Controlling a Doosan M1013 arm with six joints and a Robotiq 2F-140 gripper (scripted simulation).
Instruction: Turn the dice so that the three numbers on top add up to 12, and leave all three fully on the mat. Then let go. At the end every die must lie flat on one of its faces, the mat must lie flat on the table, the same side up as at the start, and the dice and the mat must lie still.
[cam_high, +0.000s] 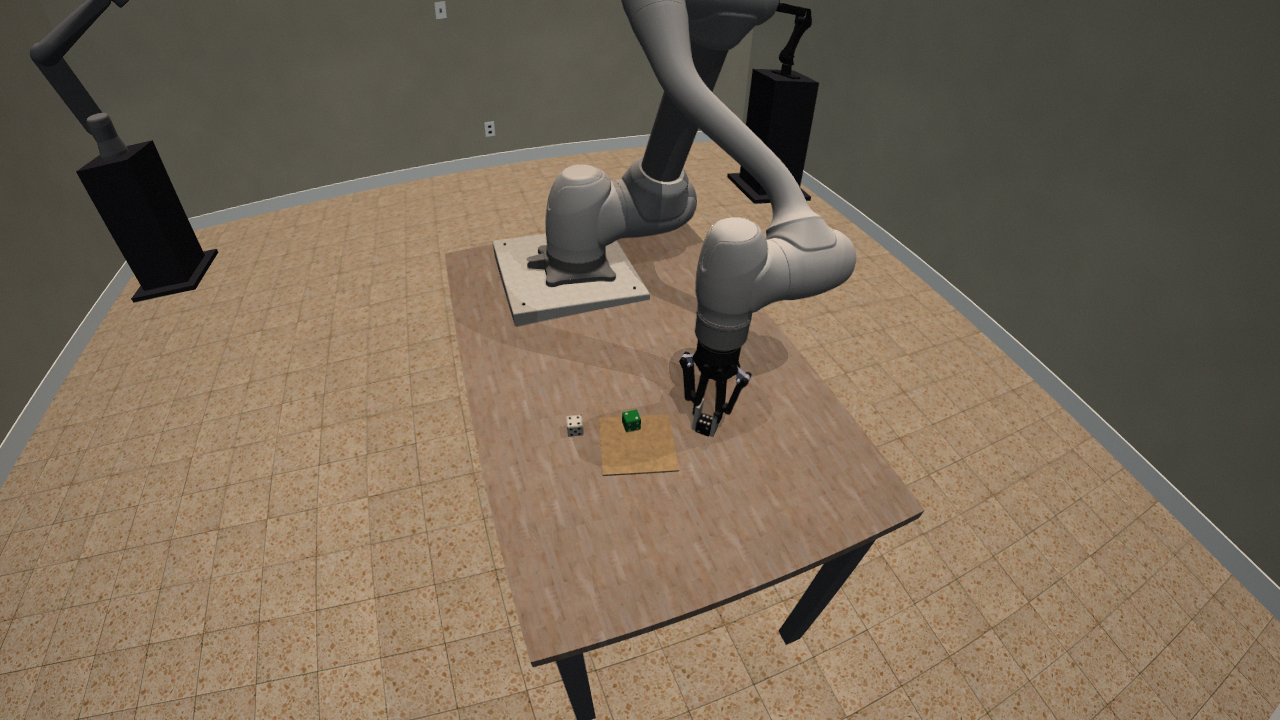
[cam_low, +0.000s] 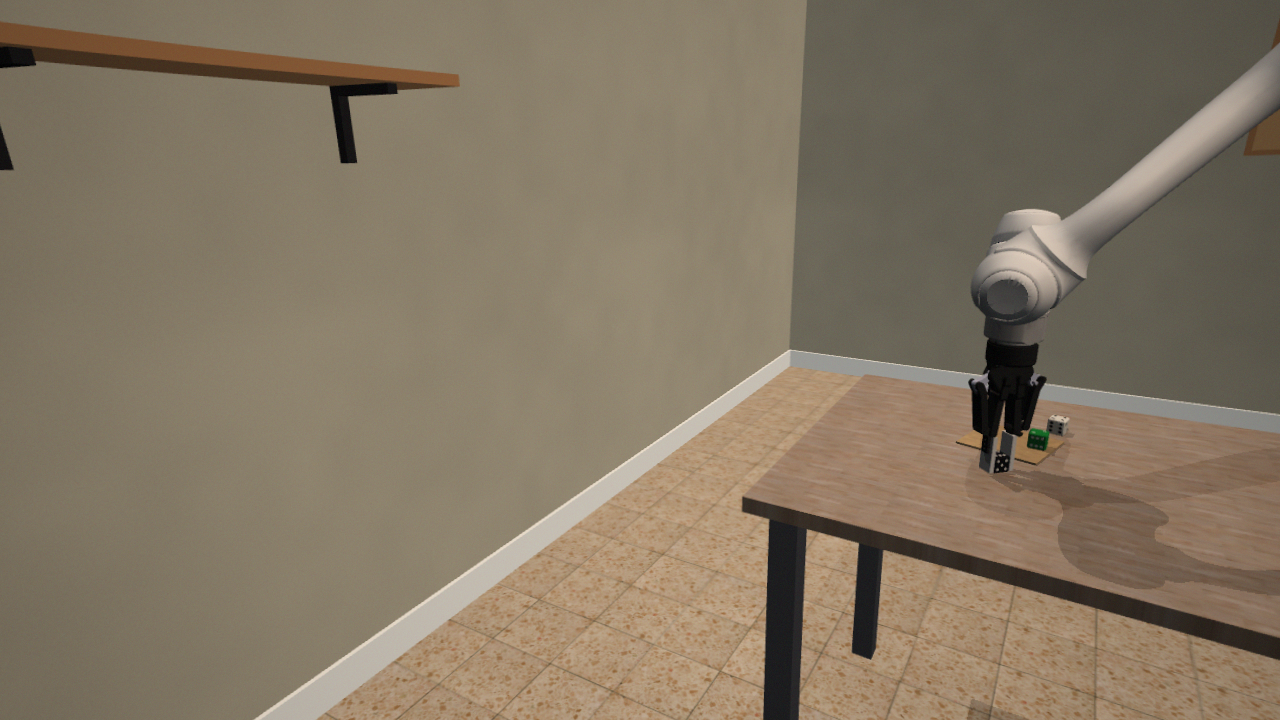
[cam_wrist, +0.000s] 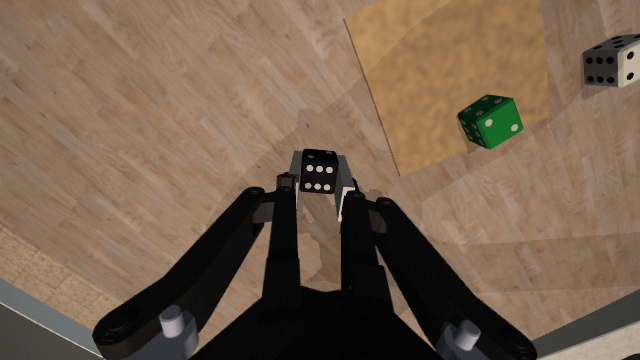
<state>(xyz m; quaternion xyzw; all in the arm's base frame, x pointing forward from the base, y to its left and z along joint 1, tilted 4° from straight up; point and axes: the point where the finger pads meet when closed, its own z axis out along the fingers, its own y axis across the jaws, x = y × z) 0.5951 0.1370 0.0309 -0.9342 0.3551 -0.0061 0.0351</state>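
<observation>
Now: the tan mat 14 cm to the right of my hand and 3 cm below it. Also, from my hand: white die (25 cm to the right, 6 cm behind, 2 cm below); green die (14 cm to the right, 4 cm behind, 2 cm below); black die (2 cm below).
</observation>
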